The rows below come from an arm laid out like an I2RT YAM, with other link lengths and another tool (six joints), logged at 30 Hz.
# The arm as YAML. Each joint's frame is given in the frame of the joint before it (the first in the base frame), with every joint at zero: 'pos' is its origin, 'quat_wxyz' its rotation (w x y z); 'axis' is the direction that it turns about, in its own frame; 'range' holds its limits. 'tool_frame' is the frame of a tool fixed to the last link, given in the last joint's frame.
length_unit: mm
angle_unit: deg
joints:
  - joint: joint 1
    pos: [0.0, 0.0, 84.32]
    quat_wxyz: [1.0, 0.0, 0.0, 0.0]
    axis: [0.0, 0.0, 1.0]
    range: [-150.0, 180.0]
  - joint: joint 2
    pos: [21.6, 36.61, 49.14]
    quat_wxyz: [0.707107, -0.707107, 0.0, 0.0]
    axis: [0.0, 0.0, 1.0]
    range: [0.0, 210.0]
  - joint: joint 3
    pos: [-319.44, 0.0, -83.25]
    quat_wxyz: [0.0, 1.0, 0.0, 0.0]
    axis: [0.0, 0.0, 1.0]
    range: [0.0, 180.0]
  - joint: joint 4
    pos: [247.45, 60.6, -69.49]
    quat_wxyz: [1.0, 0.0, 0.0, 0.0]
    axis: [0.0, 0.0, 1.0]
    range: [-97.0, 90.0]
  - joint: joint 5
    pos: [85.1, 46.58, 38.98]
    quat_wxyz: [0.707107, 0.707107, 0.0, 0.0]
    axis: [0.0, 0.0, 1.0]
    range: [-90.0, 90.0]
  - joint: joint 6
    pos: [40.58, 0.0, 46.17]
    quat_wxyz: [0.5, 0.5, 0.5, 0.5]
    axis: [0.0, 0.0, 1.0]
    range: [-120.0, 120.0]
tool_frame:
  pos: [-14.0, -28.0, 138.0]
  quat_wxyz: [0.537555, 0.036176, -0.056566, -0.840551]
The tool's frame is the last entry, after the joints.
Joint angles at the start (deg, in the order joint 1, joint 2, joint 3, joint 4, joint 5, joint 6):
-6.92 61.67 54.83 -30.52 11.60 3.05
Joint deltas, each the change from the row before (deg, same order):
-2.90 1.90 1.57 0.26 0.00 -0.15
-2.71 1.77 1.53 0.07 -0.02 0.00
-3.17 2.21 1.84 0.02 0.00 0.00
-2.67 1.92 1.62 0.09 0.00 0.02
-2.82 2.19 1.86 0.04 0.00 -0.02
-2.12 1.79 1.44 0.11 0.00 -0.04
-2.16 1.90 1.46 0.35 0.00 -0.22
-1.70 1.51 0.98 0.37 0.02 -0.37
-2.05 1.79 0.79 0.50 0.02 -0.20
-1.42 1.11 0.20 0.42 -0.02 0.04
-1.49 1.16 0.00 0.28 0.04 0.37
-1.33 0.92 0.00 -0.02 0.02 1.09
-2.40 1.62 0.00 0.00 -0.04 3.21
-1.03 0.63 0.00 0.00 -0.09 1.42
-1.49 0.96 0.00 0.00 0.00 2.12
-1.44 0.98 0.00 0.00 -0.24 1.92
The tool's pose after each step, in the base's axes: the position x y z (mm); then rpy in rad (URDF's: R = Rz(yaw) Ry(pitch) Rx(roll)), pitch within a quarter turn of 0, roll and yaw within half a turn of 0. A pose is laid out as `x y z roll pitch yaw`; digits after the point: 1 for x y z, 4 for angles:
346.6 -100.3 312.3 2.6734 -0.7632 0.3587
349.9 -118.4 314.8 2.6757 -0.7607 0.3101
353.1 -140.5 316.7 2.6800 -0.7554 0.2518
355.3 -159.8 318.5 2.6827 -0.7525 0.2031
357.2 -181.0 319.9 2.6859 -0.7479 0.1519
358.6 -197.7 320.4 2.6882 -0.7438 0.1138
360.1 -215.3 320.9 2.6864 -0.7404 0.0797
360.6 -229.4 319.9 2.6831 -0.7342 0.0559
359.8 -246.4 315.6 2.6862 -0.7246 0.0200
358.0 -257.8 310.8 2.6927 -0.7178 -0.0093
354.6 -269.5 303.5 2.7069 -0.7077 -0.0492
350.1 -279.6 296.9 2.7307 -0.7032 -0.1004
341.0 -298.0 285.5 2.7887 -0.7056 -0.2165
336.8 -305.5 281.0 2.8144 -0.7072 -0.2668
330.0 -316.5 274.2 2.8506 -0.7073 -0.3417
323.7 -326.5 267.0 2.8874 -0.7052 -0.4111

